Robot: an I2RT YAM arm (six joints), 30 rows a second.
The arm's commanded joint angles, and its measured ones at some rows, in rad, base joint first. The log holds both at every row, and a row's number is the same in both.
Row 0, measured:
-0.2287 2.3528 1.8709 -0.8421 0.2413 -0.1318
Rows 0 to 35, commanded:
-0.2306 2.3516 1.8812 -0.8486 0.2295 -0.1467
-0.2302 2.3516 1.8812 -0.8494 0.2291 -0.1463
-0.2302 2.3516 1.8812 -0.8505 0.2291 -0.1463
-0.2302 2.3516 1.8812 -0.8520 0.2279 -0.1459
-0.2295 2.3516 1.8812 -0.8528 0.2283 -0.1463
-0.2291 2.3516 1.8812 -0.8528 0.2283 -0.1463
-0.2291 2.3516 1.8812 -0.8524 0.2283 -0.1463
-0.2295 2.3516 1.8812 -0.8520 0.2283 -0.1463
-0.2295 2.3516 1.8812 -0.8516 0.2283 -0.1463
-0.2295 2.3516 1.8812 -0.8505 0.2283 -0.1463
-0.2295 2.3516 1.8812 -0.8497 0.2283 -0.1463
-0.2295 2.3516 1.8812 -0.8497 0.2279 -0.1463
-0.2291 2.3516 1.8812 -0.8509 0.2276 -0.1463
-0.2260 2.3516 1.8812 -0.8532 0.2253 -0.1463
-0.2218 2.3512 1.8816 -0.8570 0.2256 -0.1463
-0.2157 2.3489 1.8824 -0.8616 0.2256 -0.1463
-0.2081 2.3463 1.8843 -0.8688 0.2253 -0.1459
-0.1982 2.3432 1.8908 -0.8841 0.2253 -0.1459
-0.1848 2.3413 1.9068 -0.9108 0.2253 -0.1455
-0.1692 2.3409 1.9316 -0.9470 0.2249 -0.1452
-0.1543 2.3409 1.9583 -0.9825 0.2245 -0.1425
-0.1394 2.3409 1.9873 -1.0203 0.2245 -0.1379
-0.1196 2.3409 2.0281 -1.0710 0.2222 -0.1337
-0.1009 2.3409 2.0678 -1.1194 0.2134 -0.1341
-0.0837 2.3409 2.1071 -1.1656 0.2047 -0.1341
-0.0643 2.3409 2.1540 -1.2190 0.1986 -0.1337
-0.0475 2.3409 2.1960 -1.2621 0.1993 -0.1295
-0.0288 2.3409 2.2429 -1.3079 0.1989 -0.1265
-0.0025 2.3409 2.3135 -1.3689 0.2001 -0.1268
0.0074 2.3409 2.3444 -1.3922 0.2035 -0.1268
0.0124 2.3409 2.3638 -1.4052 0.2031 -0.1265
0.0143 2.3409 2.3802 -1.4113 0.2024 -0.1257
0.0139 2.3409 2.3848 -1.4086 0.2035 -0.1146
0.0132 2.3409 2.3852 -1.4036 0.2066 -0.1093
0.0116 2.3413 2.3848 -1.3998 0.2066 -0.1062
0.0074 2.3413 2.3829 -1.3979 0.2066 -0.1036
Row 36, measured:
0.0349 2.3505 2.3669 -1.3987 0.2043 -0.1276
